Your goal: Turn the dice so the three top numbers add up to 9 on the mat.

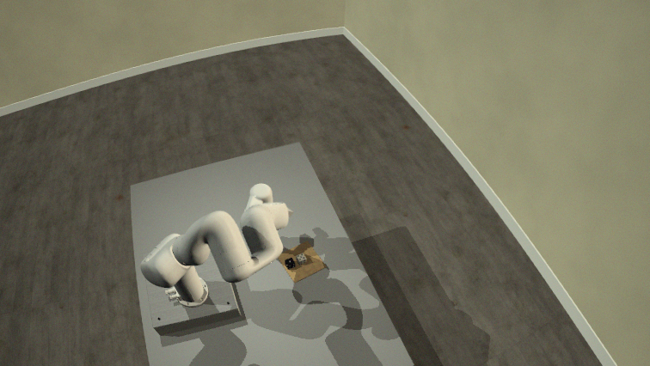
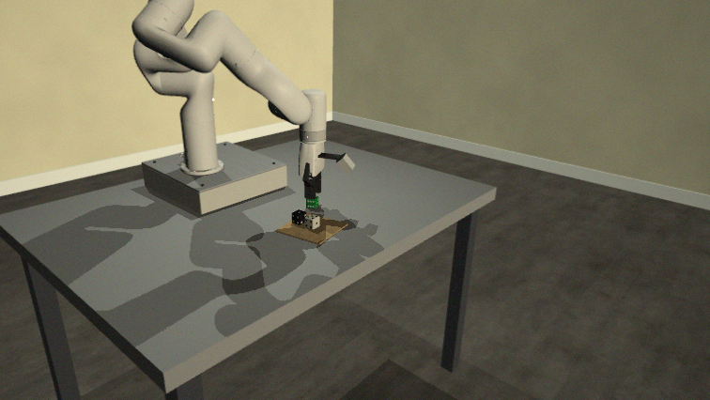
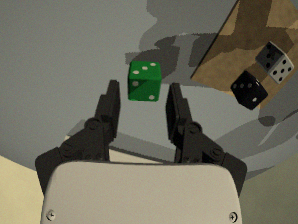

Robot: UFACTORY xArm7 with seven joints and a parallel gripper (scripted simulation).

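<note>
The green die is 40 mm below my hand. From my hand the other things lie so: black die 50 mm ahead, 110 mm to the right, 40 mm below; white die 90 mm ahead, 110 mm to the right, 40 mm below; tan mat 90 mm ahead, 110 mm to the right, 50 mm below.
</note>
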